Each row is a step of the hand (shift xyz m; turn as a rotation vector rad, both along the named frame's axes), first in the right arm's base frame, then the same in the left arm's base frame.
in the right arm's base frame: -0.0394 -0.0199 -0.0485 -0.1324 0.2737 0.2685
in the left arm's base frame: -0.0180 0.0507 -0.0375 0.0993 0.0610 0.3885
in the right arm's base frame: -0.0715 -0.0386 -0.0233 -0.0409 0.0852 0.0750
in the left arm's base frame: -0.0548 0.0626 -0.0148 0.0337 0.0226 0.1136
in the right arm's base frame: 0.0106 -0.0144 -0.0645 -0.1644 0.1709 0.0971
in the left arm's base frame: 0.0118 0.0161 -0.0639 0.0510 0.1400 0.2085
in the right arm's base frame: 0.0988 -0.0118 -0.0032 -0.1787 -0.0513 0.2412
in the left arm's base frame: 0.0306 -0.0866 -0.0384 -0.1908 0.0342 0.2349
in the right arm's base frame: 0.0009 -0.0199 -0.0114 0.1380 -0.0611 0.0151
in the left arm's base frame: -0.0133 -0.0005 -0.0187 -0.0018 -0.1405 -0.0571
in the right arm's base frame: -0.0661 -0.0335 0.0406 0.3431 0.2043 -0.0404
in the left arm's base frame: -0.0680 0.0308 0.0395 0.3266 -0.2281 -0.0486
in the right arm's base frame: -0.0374 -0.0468 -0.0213 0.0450 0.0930 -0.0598
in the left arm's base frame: -0.0488 0.0304 -0.0272 0.1167 0.0104 -0.0226
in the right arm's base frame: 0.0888 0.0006 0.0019 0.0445 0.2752 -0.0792
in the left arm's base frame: 0.0357 -0.0772 -0.0255 0.2795 0.0637 0.0425
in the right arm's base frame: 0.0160 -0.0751 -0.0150 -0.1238 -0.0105 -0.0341
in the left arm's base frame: -0.0536 -0.0253 -0.0510 -0.0483 0.1193 0.0048
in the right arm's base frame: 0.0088 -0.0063 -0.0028 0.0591 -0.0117 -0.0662
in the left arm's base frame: -0.0010 -0.0079 -0.0079 0.0342 -0.0243 -0.0791
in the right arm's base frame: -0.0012 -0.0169 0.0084 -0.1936 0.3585 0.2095
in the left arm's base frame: -0.0176 -0.0068 -0.0001 0.1660 0.1607 0.3956
